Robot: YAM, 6 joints.
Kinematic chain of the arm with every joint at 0, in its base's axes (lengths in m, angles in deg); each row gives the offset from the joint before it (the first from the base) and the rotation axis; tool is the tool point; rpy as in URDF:
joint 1: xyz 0 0 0.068 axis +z
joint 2: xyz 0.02 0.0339 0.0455 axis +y
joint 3: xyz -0.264 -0.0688 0 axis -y
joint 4: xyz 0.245 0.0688 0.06 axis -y
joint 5: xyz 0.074 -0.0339 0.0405 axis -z
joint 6: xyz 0.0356 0 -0.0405 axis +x
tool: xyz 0 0 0 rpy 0 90 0
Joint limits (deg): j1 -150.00..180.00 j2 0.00..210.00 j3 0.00..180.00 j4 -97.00..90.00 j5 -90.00..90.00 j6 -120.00..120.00
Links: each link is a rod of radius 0.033 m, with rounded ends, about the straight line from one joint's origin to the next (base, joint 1, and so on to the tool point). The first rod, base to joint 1, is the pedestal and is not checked.
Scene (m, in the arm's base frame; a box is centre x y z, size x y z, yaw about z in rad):
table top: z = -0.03
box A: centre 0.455 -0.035 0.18 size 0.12 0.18 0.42 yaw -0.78
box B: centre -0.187 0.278 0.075 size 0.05 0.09 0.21 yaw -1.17
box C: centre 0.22 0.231 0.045 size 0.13 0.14 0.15 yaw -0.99
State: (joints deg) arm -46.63 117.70 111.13 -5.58 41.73 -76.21
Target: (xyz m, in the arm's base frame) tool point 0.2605 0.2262 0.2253
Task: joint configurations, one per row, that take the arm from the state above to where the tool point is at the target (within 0.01 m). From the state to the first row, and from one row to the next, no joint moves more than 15 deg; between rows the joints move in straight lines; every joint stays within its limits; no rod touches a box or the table.
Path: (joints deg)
1: -34.46 109.34 105.59 0.97 39.01 -78.20
2: -22.28 100.98 100.05 7.52 36.30 -80.19
3: -10.11 92.62 94.51 14.07 33.58 -82.17
4: 2.07 84.25 88.97 20.61 30.86 -84.16
5: 12.67 87.05 83.44 8.29 32.21 -82.17
6: 23.27 89.85 77.91 -4.04 33.56 -80.19
7: 33.87 92.64 72.37 -16.37 34.90 -78.20
8: 44.47 95.44 66.84 -28.69 36.25 -76.21

